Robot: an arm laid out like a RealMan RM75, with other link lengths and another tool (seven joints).
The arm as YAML. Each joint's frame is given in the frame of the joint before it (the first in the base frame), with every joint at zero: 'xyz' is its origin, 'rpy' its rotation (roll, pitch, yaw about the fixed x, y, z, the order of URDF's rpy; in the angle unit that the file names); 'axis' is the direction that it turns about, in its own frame. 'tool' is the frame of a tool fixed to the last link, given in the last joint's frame.
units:
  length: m
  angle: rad
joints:
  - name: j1
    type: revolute
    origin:
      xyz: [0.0, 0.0, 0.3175]
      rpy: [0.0, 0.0, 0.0]
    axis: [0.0, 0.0, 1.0]
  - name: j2
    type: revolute
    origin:
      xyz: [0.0, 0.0, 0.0]
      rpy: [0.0, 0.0, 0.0]
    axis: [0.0, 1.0, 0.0]
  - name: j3
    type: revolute
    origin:
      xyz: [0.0, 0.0, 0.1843]
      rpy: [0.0, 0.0, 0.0]
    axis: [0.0, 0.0, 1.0]
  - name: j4
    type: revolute
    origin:
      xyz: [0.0, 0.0, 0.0]
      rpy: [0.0, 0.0, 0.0]
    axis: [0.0, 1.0, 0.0]
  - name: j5
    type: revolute
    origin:
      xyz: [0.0, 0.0, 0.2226]
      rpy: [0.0, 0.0, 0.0]
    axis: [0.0, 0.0, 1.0]
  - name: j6
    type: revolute
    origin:
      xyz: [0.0, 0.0, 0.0]
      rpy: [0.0, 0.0, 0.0]
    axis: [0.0, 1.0, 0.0]
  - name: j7
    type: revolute
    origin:
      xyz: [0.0, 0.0, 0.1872]
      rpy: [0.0, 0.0, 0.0]
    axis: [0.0, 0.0, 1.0]
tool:
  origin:
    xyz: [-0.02, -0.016, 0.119]
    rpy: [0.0, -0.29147, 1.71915]
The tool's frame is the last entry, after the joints.
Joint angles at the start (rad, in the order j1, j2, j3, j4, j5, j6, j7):
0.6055 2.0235 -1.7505 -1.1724 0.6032 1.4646 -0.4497
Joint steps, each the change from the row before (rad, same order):
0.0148 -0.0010 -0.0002 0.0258 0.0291 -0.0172 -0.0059
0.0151 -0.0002 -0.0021 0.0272 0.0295 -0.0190 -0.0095
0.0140 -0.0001 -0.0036 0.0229 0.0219 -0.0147 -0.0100
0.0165 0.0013 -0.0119 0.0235 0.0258 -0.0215 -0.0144
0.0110 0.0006 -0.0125 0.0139 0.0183 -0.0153 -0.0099
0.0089 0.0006 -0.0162 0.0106 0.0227 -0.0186 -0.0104
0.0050 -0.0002 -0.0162 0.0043 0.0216 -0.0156 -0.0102
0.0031 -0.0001 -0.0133 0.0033 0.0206 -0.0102 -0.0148
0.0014 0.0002 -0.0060 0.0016 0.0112 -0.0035 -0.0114
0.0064 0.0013 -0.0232 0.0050 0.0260 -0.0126 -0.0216
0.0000 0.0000 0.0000 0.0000 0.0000 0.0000 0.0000
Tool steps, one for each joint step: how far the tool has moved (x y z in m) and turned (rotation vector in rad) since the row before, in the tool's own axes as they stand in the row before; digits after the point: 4 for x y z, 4 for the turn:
0.0054 0.0049 0.0005 -0.0100 0.0206 0.0034
0.0059 0.0050 0.0008 -0.0112 0.0205 -0.0002
0.0044 0.0038 0.0009 -0.0082 0.0138 -0.0050
0.0067 0.0057 0.0010 -0.0145 0.0141 -0.0150
0.0051 0.0039 0.0007 -0.0104 0.0085 -0.0139
0.0065 0.0048 0.0005 -0.0146 0.0110 -0.0149
0.0064 0.0043 0.0001 -0.0145 0.0108 -0.0150
0.0064 0.0028 -0.0001 -0.0117 0.0127 -0.0173
0.0037 0.0012 -0.0002 -0.0062 0.0081 -0.0119
0.0098 0.0031 0.0005 -0.0132 0.0159 -0.0314
0.0000 0.0000 0.0000 0.0000 0.0000 0.0000

